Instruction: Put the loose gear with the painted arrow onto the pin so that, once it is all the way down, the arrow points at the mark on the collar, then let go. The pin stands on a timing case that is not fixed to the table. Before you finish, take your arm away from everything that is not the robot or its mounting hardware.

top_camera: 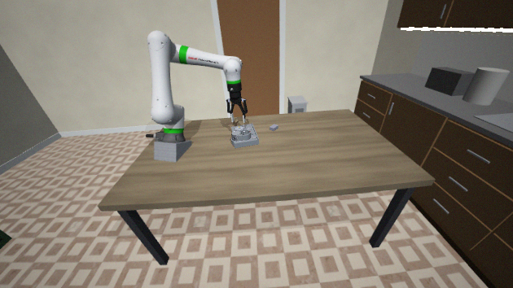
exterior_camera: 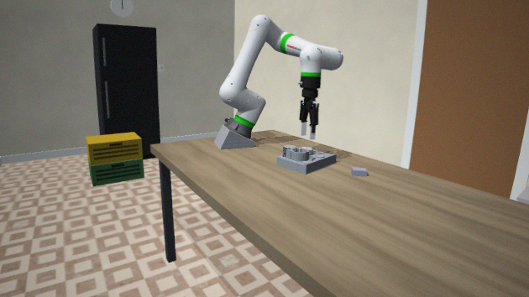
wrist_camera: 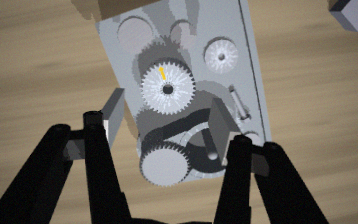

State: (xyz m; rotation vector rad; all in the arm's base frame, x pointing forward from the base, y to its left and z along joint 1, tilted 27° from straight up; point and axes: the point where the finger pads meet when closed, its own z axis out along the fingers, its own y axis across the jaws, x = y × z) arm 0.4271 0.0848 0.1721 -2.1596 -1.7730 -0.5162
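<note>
Now: hand 9 cm above the grey gear. Round my hand: thin pin-like post: 9 cm ahead, 4 cm to the right, 10 cm below; then small grey block: 26 cm ahead, 9 cm to the left, 13 cm below.
</note>
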